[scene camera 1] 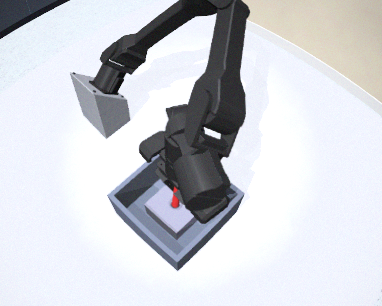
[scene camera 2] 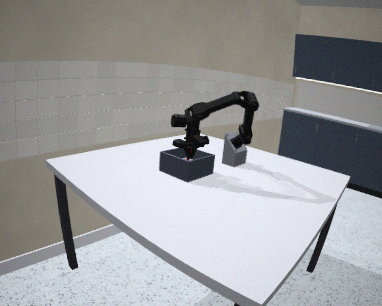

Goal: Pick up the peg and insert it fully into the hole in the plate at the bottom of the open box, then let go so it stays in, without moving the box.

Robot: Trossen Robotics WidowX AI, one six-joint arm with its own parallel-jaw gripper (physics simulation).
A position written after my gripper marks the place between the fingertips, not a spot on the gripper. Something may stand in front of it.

Observation:
In view: my gripper [scene camera 1: 180, 195] and a blue-grey box [scene camera 1: 128, 198].
The blue-grey box shows as well in scene camera 2 [scene camera 2: 170, 162].

